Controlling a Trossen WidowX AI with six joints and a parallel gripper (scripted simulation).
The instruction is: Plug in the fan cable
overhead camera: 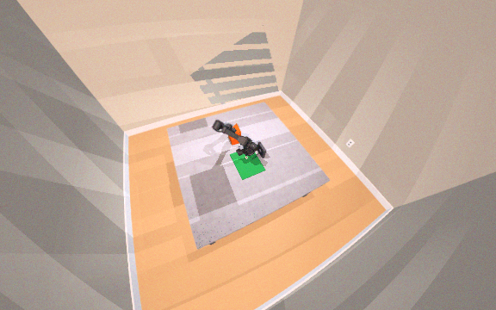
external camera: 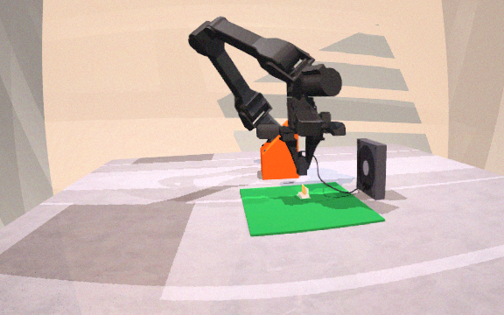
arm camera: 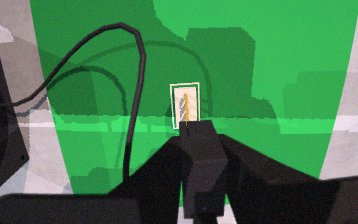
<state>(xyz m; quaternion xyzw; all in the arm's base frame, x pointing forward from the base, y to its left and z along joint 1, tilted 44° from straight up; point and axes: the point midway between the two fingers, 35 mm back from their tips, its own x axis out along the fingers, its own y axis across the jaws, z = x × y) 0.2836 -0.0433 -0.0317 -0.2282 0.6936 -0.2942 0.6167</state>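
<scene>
Right now the white four-pin header is 6 cm below my gripper tip. From my gripper tip the other things lie so: dark fan plug (1 cm behind, 1 cm above); green board (8 cm below, 5 cm ahead, 1 cm to the right); black fan (16 cm to the left, 2 cm ahead).
</scene>
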